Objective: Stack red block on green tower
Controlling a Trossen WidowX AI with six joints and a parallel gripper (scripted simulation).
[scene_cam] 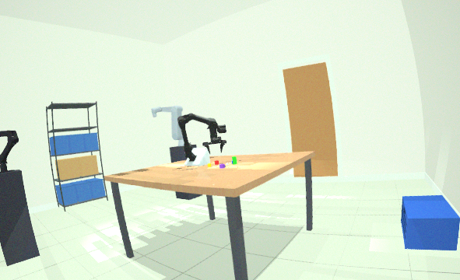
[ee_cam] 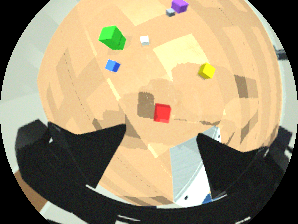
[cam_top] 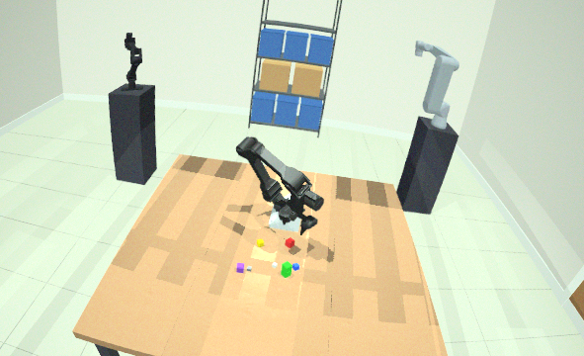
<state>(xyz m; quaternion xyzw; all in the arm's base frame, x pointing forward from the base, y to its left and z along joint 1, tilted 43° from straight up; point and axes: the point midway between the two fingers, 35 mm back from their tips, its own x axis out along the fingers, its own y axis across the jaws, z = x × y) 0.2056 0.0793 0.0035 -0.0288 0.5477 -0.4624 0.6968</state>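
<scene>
Now: the red block 70 mm below my gripper tip. Round my gripper tip: white block 140 mm ahead, 50 mm to the right, 80 mm below; then yellow block 30 mm ahead, 120 mm to the right, 70 mm below; then blue block 140 mm ahead, 30 mm to the left, 80 mm below.
</scene>
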